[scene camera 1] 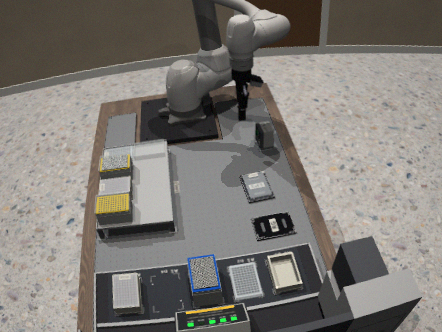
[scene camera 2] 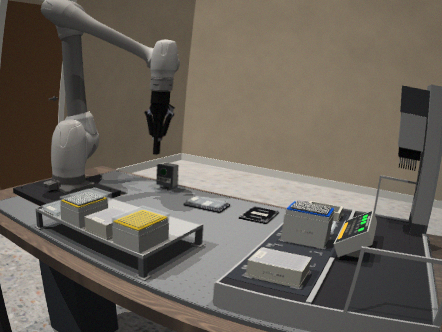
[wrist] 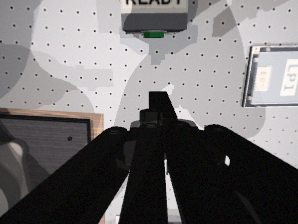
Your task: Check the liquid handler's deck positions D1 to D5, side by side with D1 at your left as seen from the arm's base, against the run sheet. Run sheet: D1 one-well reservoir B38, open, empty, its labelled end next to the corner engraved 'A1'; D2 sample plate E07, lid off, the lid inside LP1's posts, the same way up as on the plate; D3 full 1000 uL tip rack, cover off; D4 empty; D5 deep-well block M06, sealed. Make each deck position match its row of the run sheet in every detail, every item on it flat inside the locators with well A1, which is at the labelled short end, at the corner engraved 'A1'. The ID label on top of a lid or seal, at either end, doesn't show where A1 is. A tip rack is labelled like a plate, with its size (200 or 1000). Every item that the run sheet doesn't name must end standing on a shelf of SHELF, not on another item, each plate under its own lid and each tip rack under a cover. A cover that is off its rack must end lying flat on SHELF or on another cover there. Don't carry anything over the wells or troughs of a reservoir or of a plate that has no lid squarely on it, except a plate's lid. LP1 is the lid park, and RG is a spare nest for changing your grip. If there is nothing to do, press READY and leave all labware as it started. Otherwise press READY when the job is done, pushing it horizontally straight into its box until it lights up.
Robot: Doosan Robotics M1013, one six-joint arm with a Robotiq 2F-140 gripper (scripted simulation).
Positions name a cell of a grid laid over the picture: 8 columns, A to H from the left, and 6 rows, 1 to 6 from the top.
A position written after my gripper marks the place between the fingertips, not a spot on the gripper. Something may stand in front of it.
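Note:
Scene camera 2 shows my gripper (scene camera 2: C3), a deep-well block (scene camera 2: E5) and a blue-rimmed tip rack (scene camera 2: F5). The rack is also visible in scene camera 1 (scene camera 1: D6). My gripper appears in the wrist view (wrist: E3) too; the deep-well block is out of frame in the wrist view, and the blue-rimmed tip rack is out of frame in the wrist view as well.

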